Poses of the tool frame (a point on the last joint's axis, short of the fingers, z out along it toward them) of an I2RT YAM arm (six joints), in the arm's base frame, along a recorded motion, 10 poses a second.
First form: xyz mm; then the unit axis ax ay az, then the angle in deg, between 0 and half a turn.
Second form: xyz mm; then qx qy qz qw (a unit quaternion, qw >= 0). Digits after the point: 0 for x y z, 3 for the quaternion.
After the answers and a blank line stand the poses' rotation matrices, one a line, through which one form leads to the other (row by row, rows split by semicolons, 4 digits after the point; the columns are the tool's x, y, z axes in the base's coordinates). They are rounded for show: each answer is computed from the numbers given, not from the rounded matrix.
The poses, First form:
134 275 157 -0.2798 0.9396 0.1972 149.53
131 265 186 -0.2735 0.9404 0.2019 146.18
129 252 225 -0.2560 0.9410 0.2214 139.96
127 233 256 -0.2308 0.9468 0.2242 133.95
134 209 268 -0.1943 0.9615 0.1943 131.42
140 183 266 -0.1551 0.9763 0.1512 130.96
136 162 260 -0.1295 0.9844 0.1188 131.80
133 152 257 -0.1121 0.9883 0.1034 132.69
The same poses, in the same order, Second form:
134 275 157 -0.270 0.907 0.190 0.263
131 265 186 -0.262 0.900 0.193 0.291
129 252 225 -0.241 0.884 0.208 0.342
127 233 256 -0.212 0.871 0.206 0.391
134 209 268 -0.177 0.876 0.177 0.411
140 183 266 -0.141 0.888 0.138 0.415
136 162 260 -0.118 0.899 0.108 0.408
133 152 257 -0.103 0.905 0.095 0.401

-0.7161 -0.5895 0.3737; -0.3895 0.7818 0.4869; -0.5792 0.2031 -0.7895
-0.6938 -0.5833 0.4223; -0.3585 0.7884 0.4999; -0.6245 0.1954 -0.7562
-0.6499 -0.5677 0.5053; -0.2829 0.7978 0.5325; -0.7054 0.2031 -0.6791
-0.6038 -0.5316 0.5940; -0.2088 0.8246 0.5258; -0.7693 0.1934 -0.6089
-0.5988 -0.4561 0.6583; -0.1647 0.8745 0.4561; -0.7837 0.1647 -0.5988
-0.6157 -0.3648 0.6984; -0.1365 0.9223 0.3615; -0.7761 0.1272 -0.6177
-0.6386 -0.3010 0.7082; -0.1239 0.9485 0.2915; -0.7595 0.0984 -0.6430
-0.6569 -0.2619 0.7070; -0.1099 0.9610 0.2539; -0.7459 0.0891 -0.6601

